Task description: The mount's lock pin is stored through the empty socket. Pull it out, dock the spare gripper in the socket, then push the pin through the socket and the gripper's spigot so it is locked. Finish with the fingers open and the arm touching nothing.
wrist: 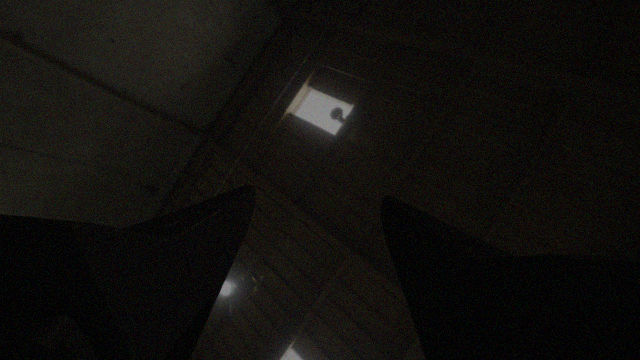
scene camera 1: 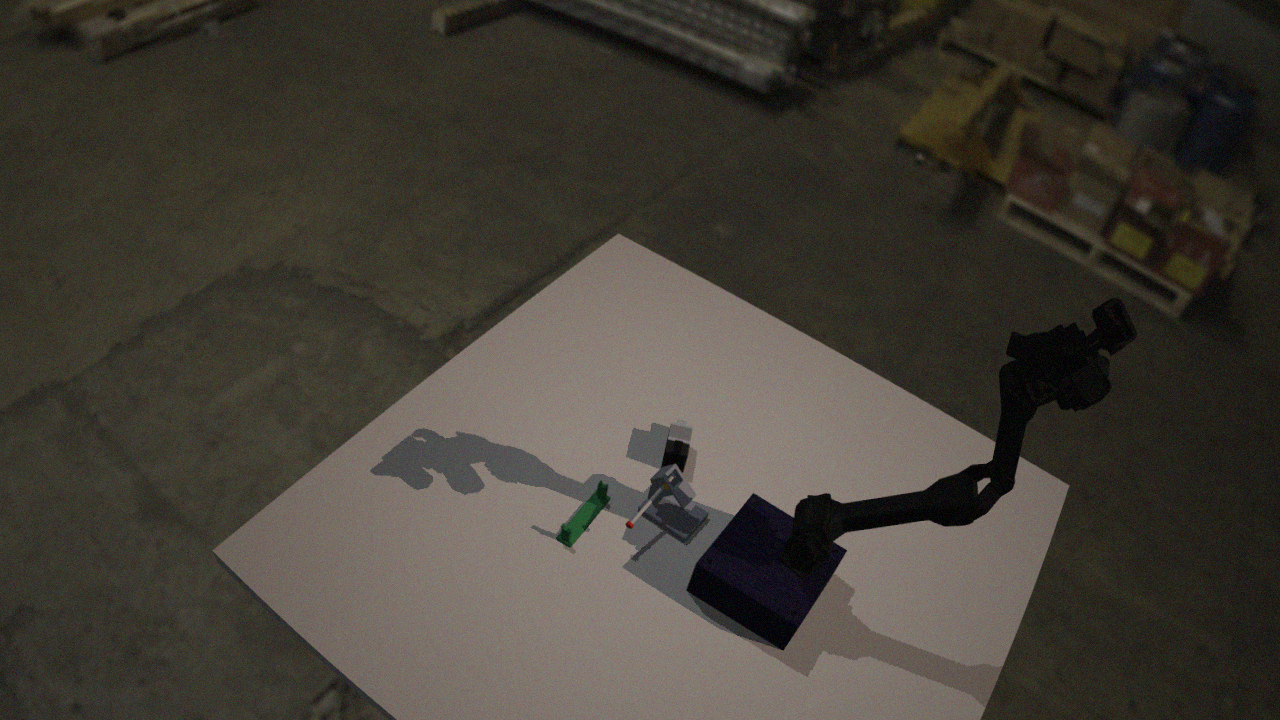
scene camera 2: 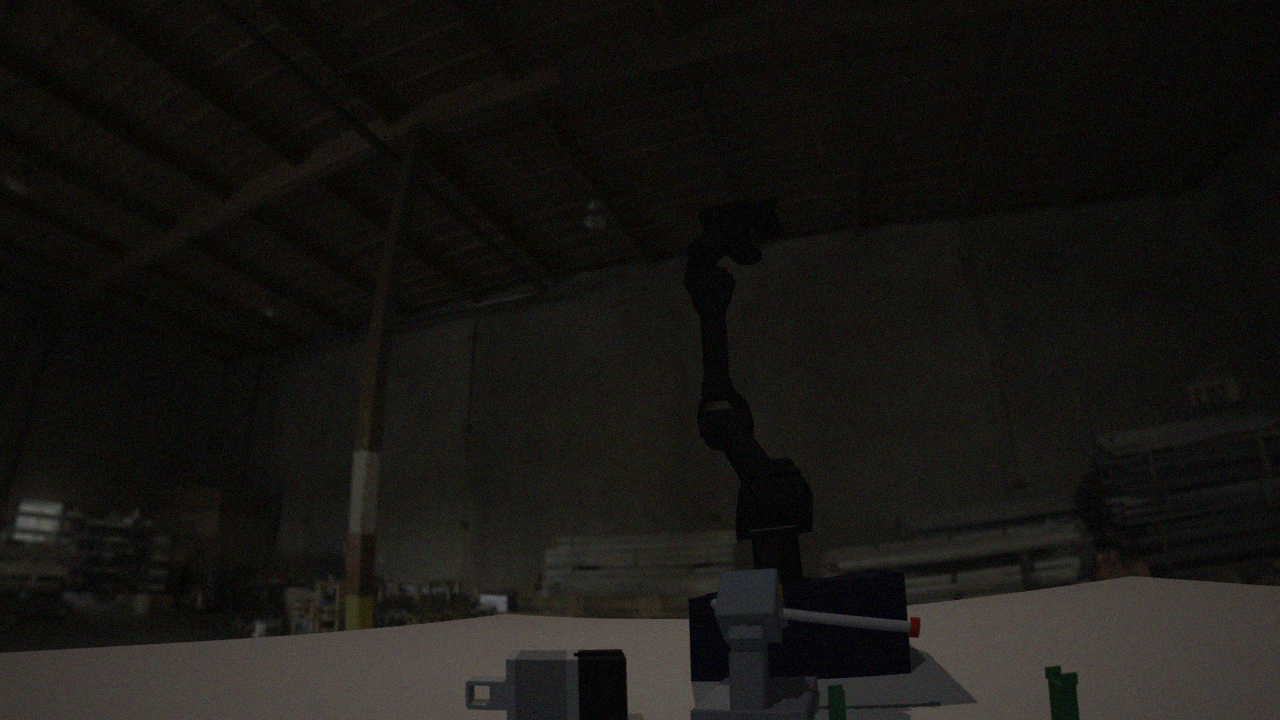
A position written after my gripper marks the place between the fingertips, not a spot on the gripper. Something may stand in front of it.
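A grey mount (scene camera 2: 747, 604) is in sight, and so is a green stand (scene camera 1: 577, 525). I can see a spare gripper (scene camera 1: 678, 442) as well, though in the wrist view it is out of frame. My gripper (scene camera 1: 1106, 347) (wrist: 319, 199) is open and holds nothing.
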